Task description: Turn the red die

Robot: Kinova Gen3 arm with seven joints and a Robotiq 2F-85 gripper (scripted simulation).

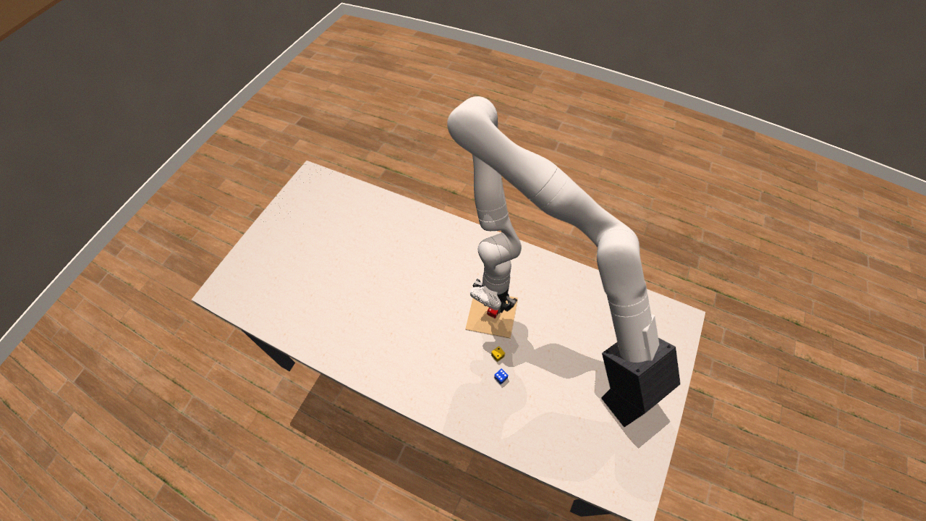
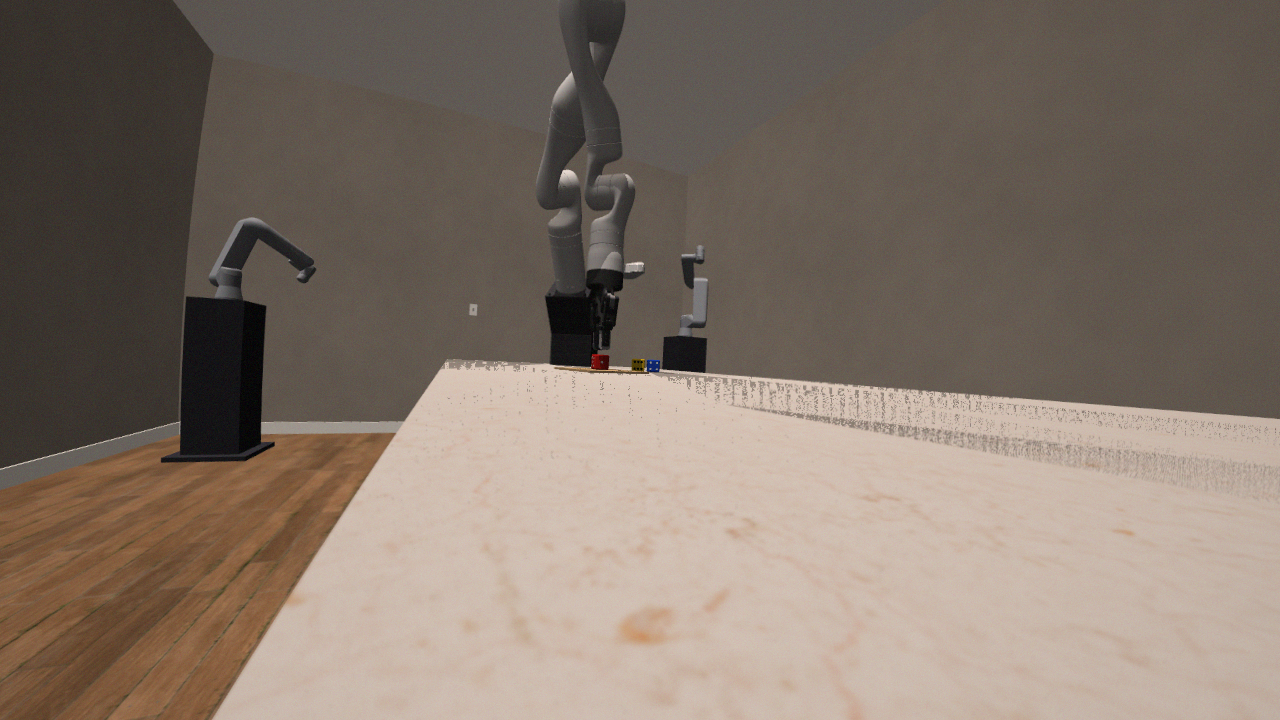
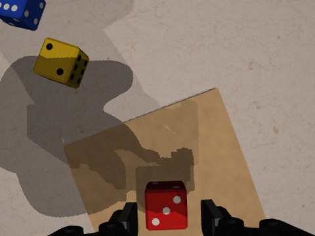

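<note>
My gripper is now 4 cm above the red die. The rest, counted from my hand: blue die 18 cm to the left, 11 cm behind, 5 cm below; yellow die 12 cm to the left, 7 cm behind, 5 cm below; tan mat 6 cm below.
</note>
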